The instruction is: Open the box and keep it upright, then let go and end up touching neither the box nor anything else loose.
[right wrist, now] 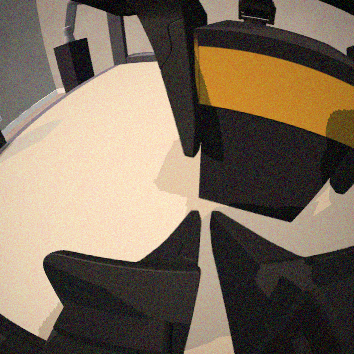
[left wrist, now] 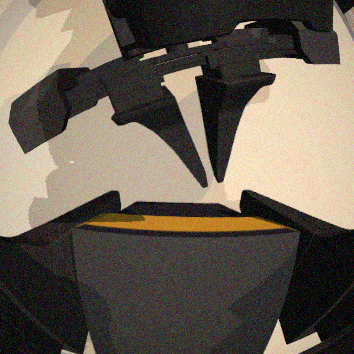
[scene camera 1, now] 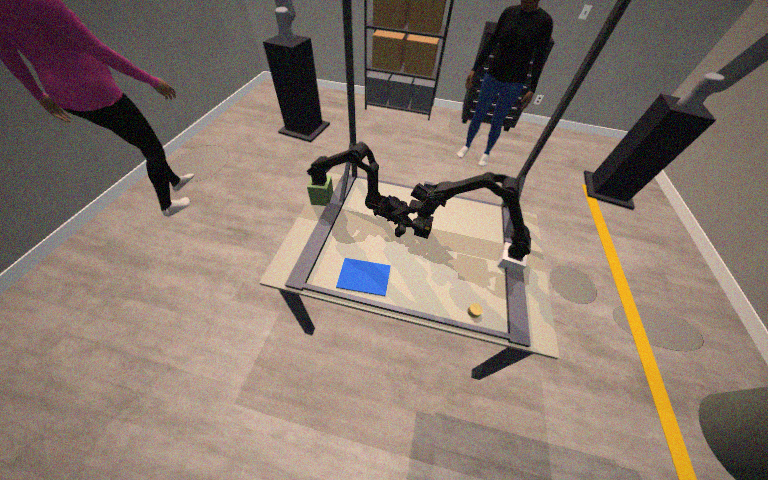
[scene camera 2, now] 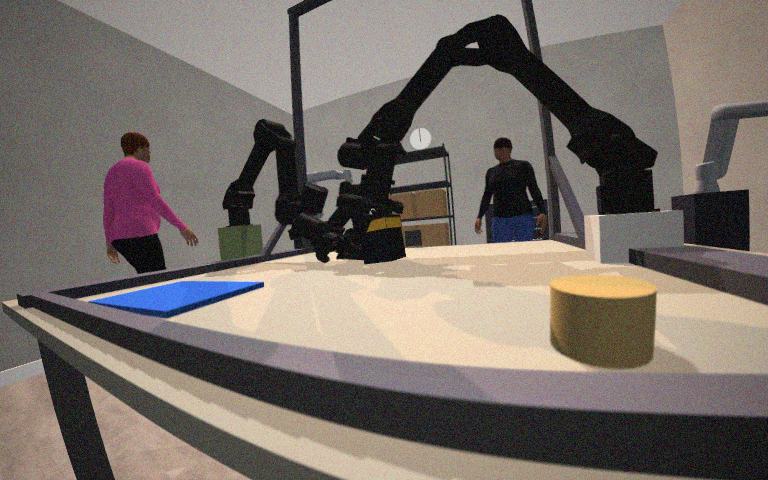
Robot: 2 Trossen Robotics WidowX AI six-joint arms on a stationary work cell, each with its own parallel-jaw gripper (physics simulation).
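Places are measured from the left arm's base along level axes (x right, y back, z down), in metres.
Pixels of known places: left gripper, fingertip midpoint: (right wrist: 269,171) (left wrist: 181,198) (scene camera 2: 366,242); right gripper, fingertip midpoint: (right wrist: 203,217) (left wrist: 210,181); left arm's base at its link origin: (scene camera 1: 515,253) (scene camera 2: 626,213); right arm's base at its link origin: (scene camera 1: 319,181).
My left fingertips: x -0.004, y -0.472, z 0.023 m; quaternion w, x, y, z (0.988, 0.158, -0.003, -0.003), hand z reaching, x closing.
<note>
Ahead of a thing's pixels: the offset from my left fingertips to its top centre.
The box @[dx -0.001, dy +0.041, dz -0.054 m] (scene camera 1: 422,227) (scene camera 2: 385,246) (left wrist: 185,285) (right wrist: 250,160) is dark with a yellow band near its top. It is upright at the back middle of the table. My left gripper (left wrist: 181,198) (right wrist: 269,171) is shut on the box, one finger on each side. My right gripper (left wrist: 210,181) (right wrist: 203,217) is shut and empty, its fingertips together close beside the box, with no clear contact showing. The dark top part above the yellow band looks closed down in the right wrist view; whether it is loose cannot be told. The box's underside is hidden.
A flat blue panel @[dx -0.342, dy -0.116, dz +0.037 m] (scene camera 1: 364,276) (scene camera 2: 181,295) and a yellow cylinder @[dx -0.311, dy +0.360, dz +0.010 m] (scene camera 1: 474,310) (scene camera 2: 602,322) lie near the table edge facing the scene cameras. Dark rails frame the table. The arms stand on a green base @[dx -0.002, dy -0.520, dz -0.078 m] (scene camera 1: 320,191) (scene camera 2: 240,241) and a white base @[dx +0.004, dy +0.472, dz -0.023 m] (scene camera 2: 634,234). Both arms meet closely at the box.
</note>
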